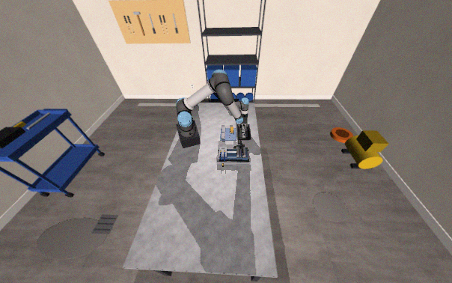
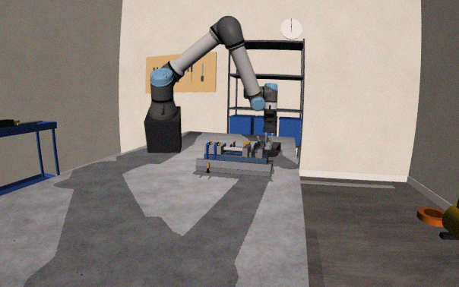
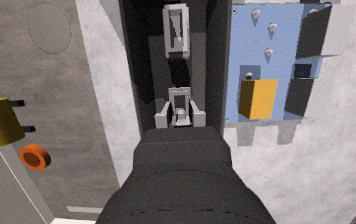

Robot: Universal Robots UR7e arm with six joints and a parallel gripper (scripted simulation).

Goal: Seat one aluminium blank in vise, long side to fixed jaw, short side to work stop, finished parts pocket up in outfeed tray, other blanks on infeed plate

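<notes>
The brass blank lies 120 mm behind my hand, 20 mm to the right of it and 30 mm below it. Round my hand: vise 80 mm behind, 380 mm to the right, 20 mm below.
</notes>
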